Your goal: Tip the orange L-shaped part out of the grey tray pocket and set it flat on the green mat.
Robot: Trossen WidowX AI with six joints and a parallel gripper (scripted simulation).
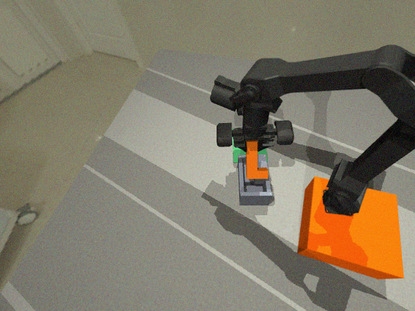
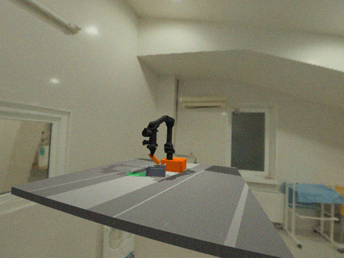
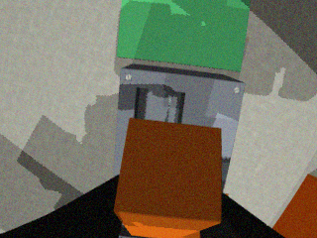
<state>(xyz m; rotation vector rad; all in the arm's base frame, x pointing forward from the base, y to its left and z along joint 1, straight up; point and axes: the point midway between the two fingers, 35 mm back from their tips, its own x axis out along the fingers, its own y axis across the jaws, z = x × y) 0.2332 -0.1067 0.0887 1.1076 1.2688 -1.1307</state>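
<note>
Right now my gripper tip is 170 mm above the green mat and 120 mm to the left of it. Round my gripper tip: orange L-shaped part (30 mm to the left, 30 mm below, 20 mm behind).
</note>
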